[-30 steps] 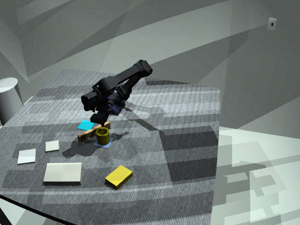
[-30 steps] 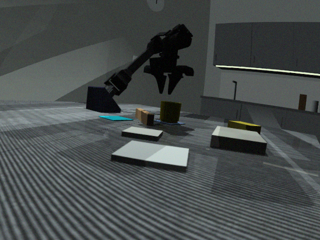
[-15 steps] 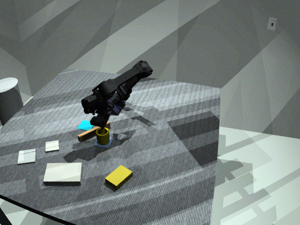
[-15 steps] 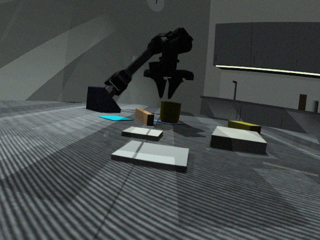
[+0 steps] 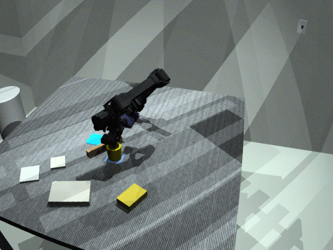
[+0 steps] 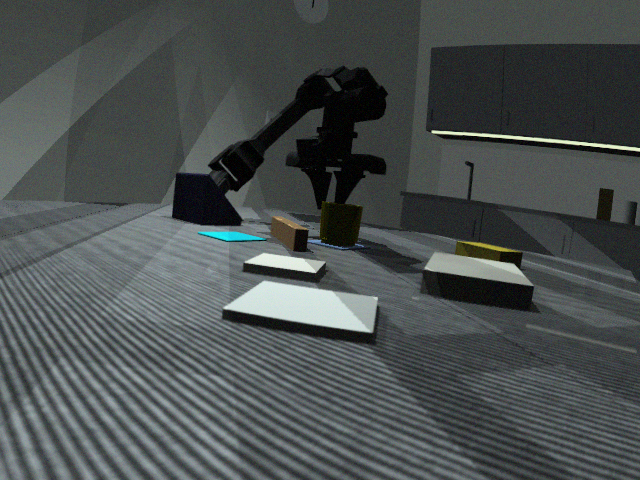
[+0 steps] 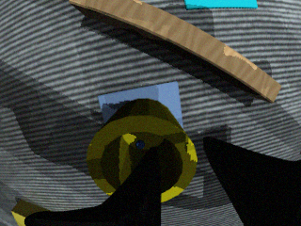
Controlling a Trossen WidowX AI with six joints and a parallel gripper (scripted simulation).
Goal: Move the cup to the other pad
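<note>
Right now my gripper tip is 2 cm short of the yellow cup and 2 cm above it. The rest, counted from my gripper tip: cyan pad: 15 cm to the right, 7 cm below, 7 cm behind; light blue pad: 7 cm below, 3 cm ahead; wooden bar: 7 cm to the right, 5 cm below, 2 cm behind.
</note>
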